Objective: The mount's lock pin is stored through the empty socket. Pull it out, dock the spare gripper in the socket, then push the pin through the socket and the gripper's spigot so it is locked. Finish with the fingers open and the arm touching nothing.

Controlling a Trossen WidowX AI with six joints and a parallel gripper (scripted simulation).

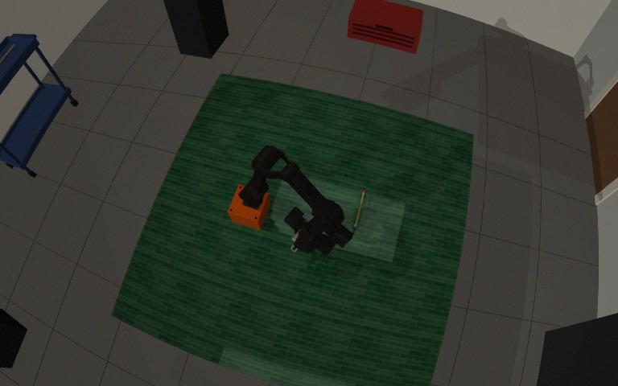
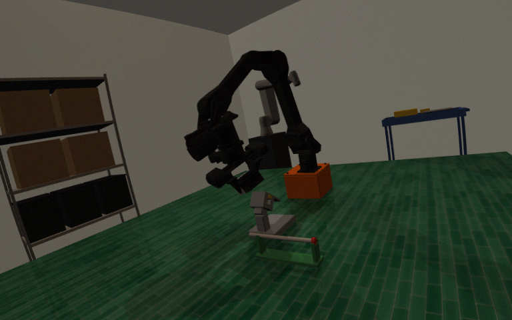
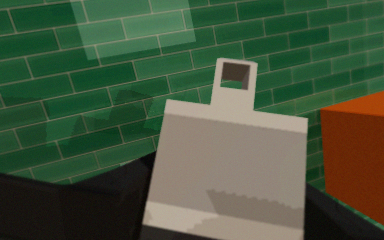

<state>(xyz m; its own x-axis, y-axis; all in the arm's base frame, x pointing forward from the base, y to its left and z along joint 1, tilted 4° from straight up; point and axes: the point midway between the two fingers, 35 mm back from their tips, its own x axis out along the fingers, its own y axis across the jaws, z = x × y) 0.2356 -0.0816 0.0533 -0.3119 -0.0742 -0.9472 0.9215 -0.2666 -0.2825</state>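
Now: gripper tip 1 cm below the spare gripper. From my gripper tip the other things lie so: grey mount (10 cm to the left, 6 cm ahead, 5 cm below); then green cradle (21 cm to the left, 15 cm ahead, 8 cm below).
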